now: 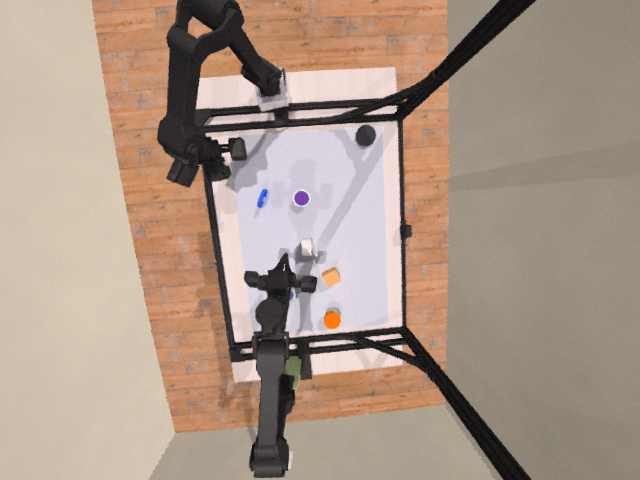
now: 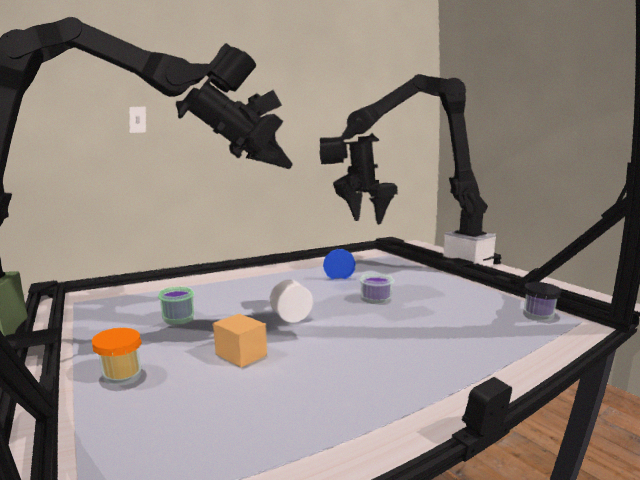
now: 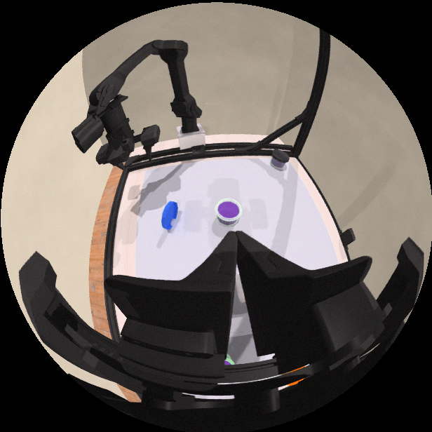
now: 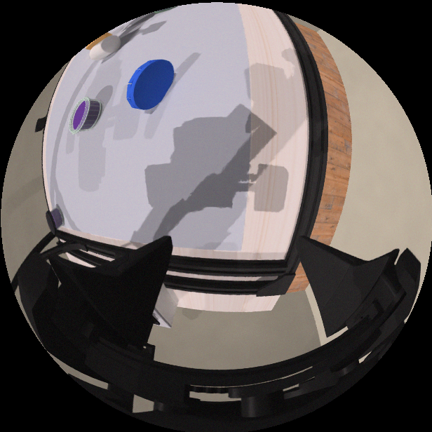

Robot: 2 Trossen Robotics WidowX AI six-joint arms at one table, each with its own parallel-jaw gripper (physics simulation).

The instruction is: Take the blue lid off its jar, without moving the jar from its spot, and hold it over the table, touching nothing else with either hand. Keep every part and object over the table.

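Places are measured from the left arm's base along level axes (x ahead, y right, z down), in metres.
Pixels of known places: left gripper, fingertip midpoint: [image 1: 286, 253] [image 2: 290, 166]; right gripper, fingertip midpoint: [image 1: 225, 155] [image 2: 367, 222]; left arm's base at its link origin: [image 1: 285, 381]; right arm's base at its link origin: [image 1: 269, 85] [image 2: 470, 233].
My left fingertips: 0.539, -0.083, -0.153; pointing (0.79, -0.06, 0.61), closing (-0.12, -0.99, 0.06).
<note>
For each thing: its middle in the pictures, then the offset to it from my left fingertips, as dx, dy, dz. "spot": a spot on its surface instead.
- blue lid at the middle of its body: [image 2: 339, 264] [image 1: 262, 198] +0.134, -0.137, +0.223
- pale rim at a spot on its surface: [image 2: 376, 289] spot: +0.154, +0.033, +0.225
- open jar with a green rim, body centre: [image 2: 177, 304] [image 1: 287, 293] -0.210, +0.023, +0.230
- white cylinder at the middle of its body: [image 2: 291, 300] [image 1: 306, 247] -0.013, +0.059, +0.223
- orange cube at the middle of its body: [image 2: 240, 339] [image 1: 331, 276] -0.111, +0.179, +0.230
The blue lid [image 1: 262, 198] [image 2: 339, 264] [image 3: 170, 215] [image 4: 152, 84] stands on its edge on the mat, apart from both grippers. An open jar with purple contents and a pale rim [image 1: 301, 198] [image 2: 376, 289] [image 3: 228, 210] [image 4: 86, 115] stands upright near it. Another open jar with a green rim [image 1: 292, 294] [image 2: 176, 305] stands farther off; which jar the lid belongs to I cannot tell. My right gripper [image 1: 230, 160] [image 2: 368, 221] [image 4: 238, 243] is open and empty, high near the table's edge. My left gripper [image 1: 284, 255] [image 2: 290, 166] [image 3: 234, 237] is shut on nothing, high above the mat.
A white cylinder [image 1: 306, 246] [image 2: 291, 301] lies on its side mid-mat. An orange cube [image 1: 330, 276] [image 2: 240, 339] and an orange-lidded jar [image 1: 332, 320] [image 2: 120, 356] stand nearby. A black-lidded jar [image 1: 365, 135] [image 2: 541, 299] stands at a far corner. A black frame borders the table.
</note>
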